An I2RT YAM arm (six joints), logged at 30 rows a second.
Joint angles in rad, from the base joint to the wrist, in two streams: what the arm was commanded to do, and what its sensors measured. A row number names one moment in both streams.
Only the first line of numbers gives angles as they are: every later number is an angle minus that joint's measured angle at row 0.
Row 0, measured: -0.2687 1.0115 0.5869 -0.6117 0.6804 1.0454
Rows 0 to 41, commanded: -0.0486 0.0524 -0.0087 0.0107 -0.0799 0.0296; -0.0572 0.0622 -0.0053 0.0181 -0.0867 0.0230; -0.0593 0.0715 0.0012 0.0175 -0.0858 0.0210; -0.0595 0.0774 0.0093 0.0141 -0.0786 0.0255; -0.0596 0.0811 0.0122 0.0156 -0.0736 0.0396; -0.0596 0.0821 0.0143 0.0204 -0.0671 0.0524; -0.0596 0.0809 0.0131 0.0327 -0.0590 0.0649; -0.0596 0.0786 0.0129 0.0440 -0.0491 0.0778; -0.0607 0.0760 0.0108 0.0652 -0.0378 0.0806; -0.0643 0.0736 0.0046 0.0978 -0.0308 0.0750; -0.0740 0.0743 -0.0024 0.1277 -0.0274 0.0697; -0.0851 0.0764 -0.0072 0.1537 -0.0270 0.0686; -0.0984 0.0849 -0.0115 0.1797 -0.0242 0.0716; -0.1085 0.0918 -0.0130 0.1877 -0.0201 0.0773; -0.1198 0.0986 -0.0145 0.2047 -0.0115 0.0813; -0.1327 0.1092 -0.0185 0.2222 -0.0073 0.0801; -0.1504 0.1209 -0.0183 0.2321 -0.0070 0.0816; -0.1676 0.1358 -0.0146 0.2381 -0.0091 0.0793; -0.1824 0.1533 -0.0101 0.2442 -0.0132 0.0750; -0.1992 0.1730 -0.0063 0.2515 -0.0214 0.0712; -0.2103 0.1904 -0.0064 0.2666 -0.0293 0.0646; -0.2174 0.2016 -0.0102 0.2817 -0.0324 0.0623; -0.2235 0.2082 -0.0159 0.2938 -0.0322 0.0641; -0.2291 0.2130 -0.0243 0.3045 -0.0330 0.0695; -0.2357 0.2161 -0.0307 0.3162 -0.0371 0.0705; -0.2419 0.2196 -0.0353 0.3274 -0.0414 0.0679; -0.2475 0.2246 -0.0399 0.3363 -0.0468 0.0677; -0.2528 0.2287 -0.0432 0.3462 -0.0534 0.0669; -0.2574 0.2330 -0.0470 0.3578 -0.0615 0.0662; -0.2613 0.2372 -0.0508 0.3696 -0.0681 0.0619; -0.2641 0.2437 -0.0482 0.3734 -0.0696 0.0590; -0.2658 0.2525 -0.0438 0.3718 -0.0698 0.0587; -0.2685 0.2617 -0.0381 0.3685 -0.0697 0.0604; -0.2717 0.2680 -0.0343 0.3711 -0.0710 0.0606; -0.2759 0.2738 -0.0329 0.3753 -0.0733 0.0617; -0.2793 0.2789 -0.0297 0.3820 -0.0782 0.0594; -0.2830 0.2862 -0.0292 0.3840 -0.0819 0.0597; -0.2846 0.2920 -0.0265 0.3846 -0.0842 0.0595; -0.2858 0.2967 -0.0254 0.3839 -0.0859 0.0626; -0.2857 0.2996 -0.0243 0.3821 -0.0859 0.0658; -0.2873 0.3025 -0.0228 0.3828 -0.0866 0.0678; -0.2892 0.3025 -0.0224 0.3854 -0.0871 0.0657
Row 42, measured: -0.2747 0.2830 -0.0423 0.3628 -0.0843 0.0603
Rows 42 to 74, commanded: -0.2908 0.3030 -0.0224 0.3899 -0.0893 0.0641; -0.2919 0.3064 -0.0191 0.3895 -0.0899 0.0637; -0.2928 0.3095 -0.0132 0.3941 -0.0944 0.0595; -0.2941 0.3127 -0.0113 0.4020 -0.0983 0.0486; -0.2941 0.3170 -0.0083 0.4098 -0.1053 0.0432; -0.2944 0.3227 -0.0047 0.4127 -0.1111 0.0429; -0.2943 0.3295 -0.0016 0.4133 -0.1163 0.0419; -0.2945 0.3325 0.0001 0.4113 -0.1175 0.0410; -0.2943 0.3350 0.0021 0.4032 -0.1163 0.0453; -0.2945 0.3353 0.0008 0.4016 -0.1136 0.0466; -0.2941 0.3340 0.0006 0.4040 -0.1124 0.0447; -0.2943 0.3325 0.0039 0.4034 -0.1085 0.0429; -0.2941 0.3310 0.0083 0.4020 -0.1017 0.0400; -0.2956 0.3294 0.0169 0.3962 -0.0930 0.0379; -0.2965 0.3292 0.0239 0.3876 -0.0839 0.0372; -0.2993 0.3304 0.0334 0.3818 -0.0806 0.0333; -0.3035 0.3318 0.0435 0.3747 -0.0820 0.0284; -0.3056 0.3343 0.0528 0.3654 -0.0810 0.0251; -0.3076 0.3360 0.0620 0.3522 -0.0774 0.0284; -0.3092 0.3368 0.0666 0.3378 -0.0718 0.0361; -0.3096 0.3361 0.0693 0.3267 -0.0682 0.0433; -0.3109 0.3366 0.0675 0.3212 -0.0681 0.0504; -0.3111 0.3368 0.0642 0.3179 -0.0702 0.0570; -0.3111 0.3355 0.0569 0.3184 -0.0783 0.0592; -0.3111 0.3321 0.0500 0.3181 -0.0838 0.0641; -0.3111 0.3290 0.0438 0.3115 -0.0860 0.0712; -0.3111 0.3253 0.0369 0.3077 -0.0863 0.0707; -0.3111 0.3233 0.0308 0.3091 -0.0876 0.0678; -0.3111 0.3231 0.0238 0.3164 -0.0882 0.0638; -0.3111 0.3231 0.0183 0.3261 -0.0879 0.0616; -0.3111 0.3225 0.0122 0.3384 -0.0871 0.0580; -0.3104 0.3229 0.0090 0.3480 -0.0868 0.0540; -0.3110 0.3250 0.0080 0.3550 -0.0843 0.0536
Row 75, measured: -0.3037 0.3342 0.0233 0.3281 -0.1103 0.0527
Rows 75 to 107, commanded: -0.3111 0.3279 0.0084 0.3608 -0.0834 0.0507; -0.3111 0.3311 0.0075 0.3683 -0.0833 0.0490; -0.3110 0.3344 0.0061 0.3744 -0.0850 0.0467; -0.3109 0.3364 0.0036 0.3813 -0.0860 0.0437; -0.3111 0.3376 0.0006 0.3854 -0.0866 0.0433; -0.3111 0.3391 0.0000 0.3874 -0.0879 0.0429; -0.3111 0.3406 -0.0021 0.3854 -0.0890 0.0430; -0.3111 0.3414 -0.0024 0.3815 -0.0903 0.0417; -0.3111 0.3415 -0.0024 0.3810 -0.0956 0.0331; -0.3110 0.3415 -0.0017 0.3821 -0.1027 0.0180; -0.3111 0.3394 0.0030 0.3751 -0.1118 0.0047; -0.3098 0.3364 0.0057 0.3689 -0.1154 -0.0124; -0.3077 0.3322 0.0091 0.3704 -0.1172 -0.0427; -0.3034 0.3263 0.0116 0.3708 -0.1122 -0.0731; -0.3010 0.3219 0.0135 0.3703 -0.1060 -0.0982; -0.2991 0.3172 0.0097 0.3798 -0.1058 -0.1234; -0.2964 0.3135 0.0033 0.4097 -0.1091 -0.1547; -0.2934 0.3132 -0.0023 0.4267 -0.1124 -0.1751; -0.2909 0.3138 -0.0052 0.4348 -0.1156 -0.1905; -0.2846 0.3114 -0.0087 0.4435 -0.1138 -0.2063; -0.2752 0.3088 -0.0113 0.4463 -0.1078 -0.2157; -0.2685 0.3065 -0.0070 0.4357 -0.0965 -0.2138; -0.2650 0.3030 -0.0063 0.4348 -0.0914 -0.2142; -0.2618 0.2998 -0.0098 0.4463 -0.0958 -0.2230; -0.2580 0.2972 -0.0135 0.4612 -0.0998 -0.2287; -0.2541 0.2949 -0.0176 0.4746 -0.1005 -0.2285; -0.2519 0.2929 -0.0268 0.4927 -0.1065 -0.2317; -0.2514 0.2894 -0.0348 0.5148 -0.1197 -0.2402; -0.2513 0.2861 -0.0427 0.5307 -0.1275 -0.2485; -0.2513 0.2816 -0.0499 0.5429 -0.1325 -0.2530; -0.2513 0.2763 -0.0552 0.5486 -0.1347 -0.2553; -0.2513 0.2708 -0.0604 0.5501 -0.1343 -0.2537; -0.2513 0.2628 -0.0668 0.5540 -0.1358 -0.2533
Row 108, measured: -0.2663 0.3113 -0.0469 0.4974 -0.0992 -0.2224
